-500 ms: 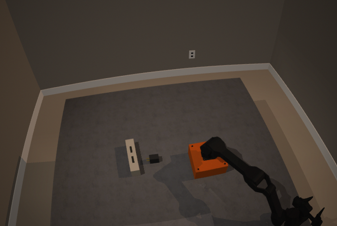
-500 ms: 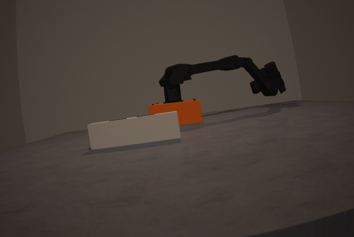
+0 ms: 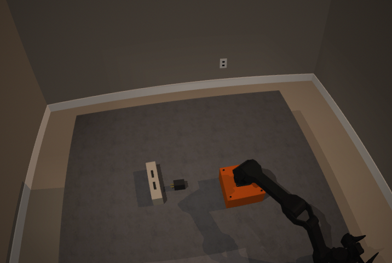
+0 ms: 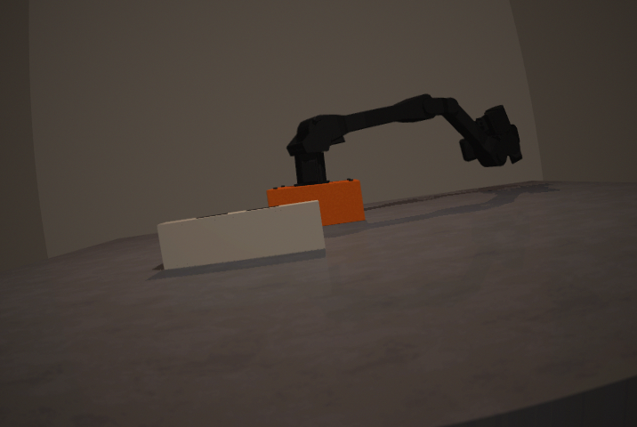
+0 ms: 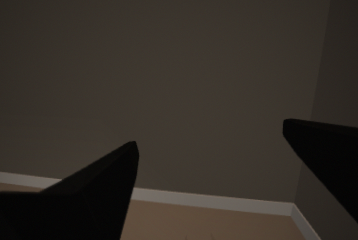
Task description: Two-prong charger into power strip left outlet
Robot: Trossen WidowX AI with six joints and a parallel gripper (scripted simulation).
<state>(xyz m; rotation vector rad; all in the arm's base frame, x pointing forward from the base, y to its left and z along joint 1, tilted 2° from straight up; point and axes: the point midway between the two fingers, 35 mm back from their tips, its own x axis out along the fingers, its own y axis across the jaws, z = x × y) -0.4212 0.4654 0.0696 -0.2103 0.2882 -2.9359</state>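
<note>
The black charger lies 74 cm ahead of my gripper tip, 51 cm to the right of it and 12 cm below it.
</note>
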